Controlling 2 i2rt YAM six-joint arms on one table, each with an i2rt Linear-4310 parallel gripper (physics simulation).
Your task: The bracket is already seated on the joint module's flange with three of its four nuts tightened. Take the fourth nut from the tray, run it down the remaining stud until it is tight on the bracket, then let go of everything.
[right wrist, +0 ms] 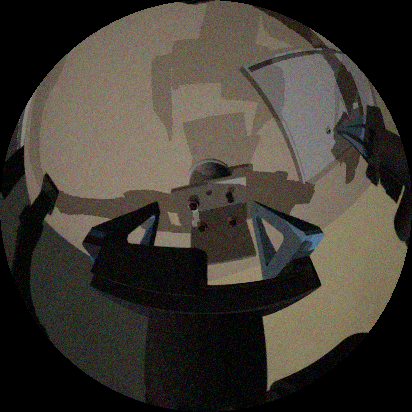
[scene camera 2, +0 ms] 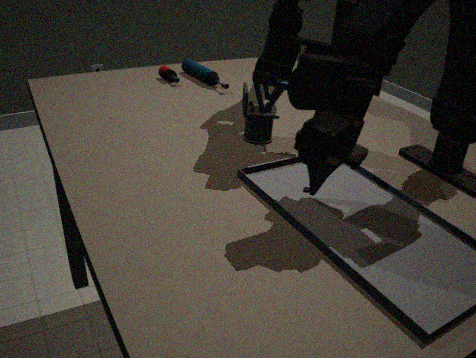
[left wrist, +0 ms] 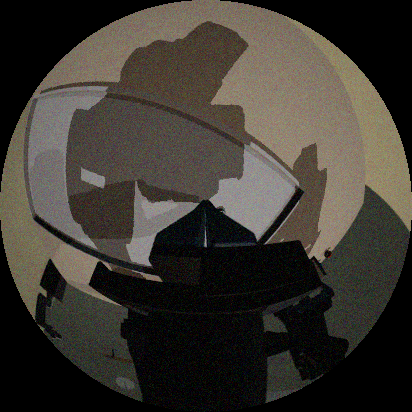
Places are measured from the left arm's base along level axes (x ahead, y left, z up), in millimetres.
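Where they show: left gripper, fingertip midpoint: (right wrist: 336,130) (scene camera 2: 312,193) (left wrist: 205,204); right gripper, fingertip midpoint: (right wrist: 204,206) (scene camera 2: 266,106); left arm's base, origin of the base link: (scene camera 2: 443,170); right arm's base, origin of the base link: (right wrist: 47,196) (scene camera 2: 280,79).
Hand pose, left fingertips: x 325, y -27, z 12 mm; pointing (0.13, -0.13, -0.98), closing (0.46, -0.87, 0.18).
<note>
Each offset is from my left fingertips to the top centre of the thing. "*": to the spot under its first point.
The small dark nut {6 mm back, 22 mm right, 3 mm down} (scene camera 2: 305,189) lies on the pale floor of the black-rimmed tray {38 mm back, 92 mm left, 4 mm up} (scene camera 2: 343,202). My left gripper (scene camera 2: 315,190) is shut with nothing between its fingers. Its tips touch down on the tray just beside the nut. In the left wrist view the nut (left wrist: 221,209) peeks out right of the closed tips (left wrist: 205,207). The dark joint module {47 mm back, 244 mm right, 62 mm up} (scene camera 2: 258,128) stands behind the tray with the bracket (right wrist: 215,207) on top. My right gripper (scene camera 2: 266,101) hangs open and empty just above it. Studs and nuts show as dark spots on the bracket.
A red-handled tool {26 mm back, 680 mm right, 22 mm up} (scene camera 2: 168,74) and a blue-handled screwdriver {* 103 mm back, 630 mm right, 21 mm up} (scene camera 2: 202,72) lie at the far edge of the table. A dark block (scene camera 2: 408,153) sits at the right edge. A black strip (scene camera 2: 73,241) runs along the left table edge.
</note>
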